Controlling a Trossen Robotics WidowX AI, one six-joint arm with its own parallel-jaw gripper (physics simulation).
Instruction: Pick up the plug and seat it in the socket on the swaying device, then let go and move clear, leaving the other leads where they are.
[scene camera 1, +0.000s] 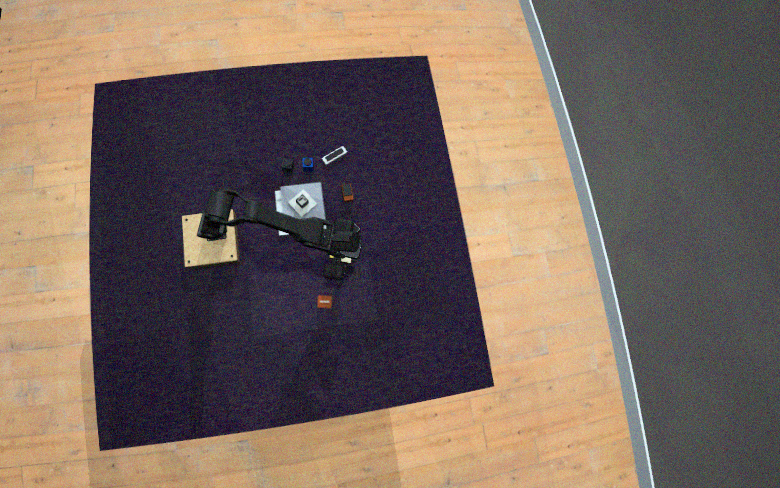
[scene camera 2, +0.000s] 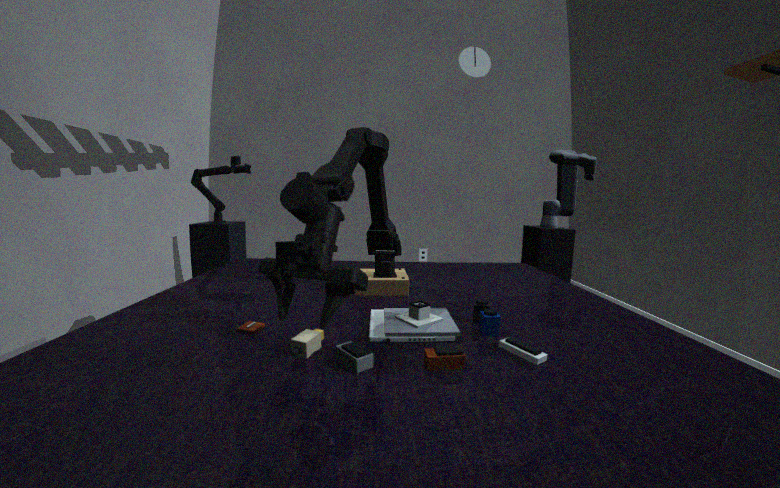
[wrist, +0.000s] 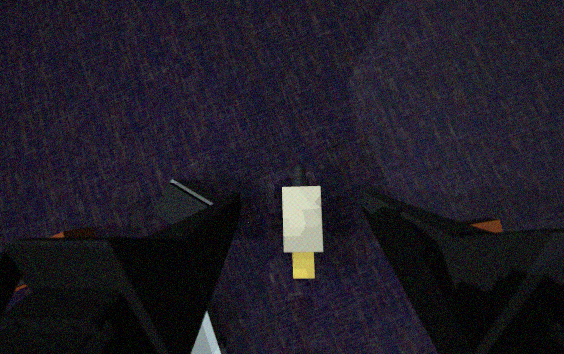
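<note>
The plug (scene camera 1: 346, 260) (scene camera 2: 306, 343) (wrist: 302, 220) is a cream block with a yellow tip and a dark stub at its other end. It lies on the dark mat. My gripper (scene camera 2: 304, 321) (wrist: 300, 198) is open. Its fingers stand above and to either side of the plug in the wrist view, not touching it. The arm partly hides the plug in scene camera 1. The socket block (scene camera 1: 301, 200) (scene camera 2: 419, 311), small with a dark top, sits on a white diamond-shaped plate (scene camera 1: 311, 202) (scene camera 2: 406, 317) on a grey slab (scene camera 1: 316, 188) (scene camera 2: 448, 328).
A grey black-topped block (scene camera 2: 363, 362) lies near the plug. An orange block (scene camera 1: 347, 195) (scene camera 2: 445, 361), white bar (scene camera 1: 343, 150) (scene camera 2: 538, 359), blue block (scene camera 1: 307, 164) (scene camera 2: 490, 325) and black block (scene camera 1: 287, 165) lie around the slab. A flat orange piece (scene camera 1: 324, 301) (scene camera 2: 251, 326) lies apart.
</note>
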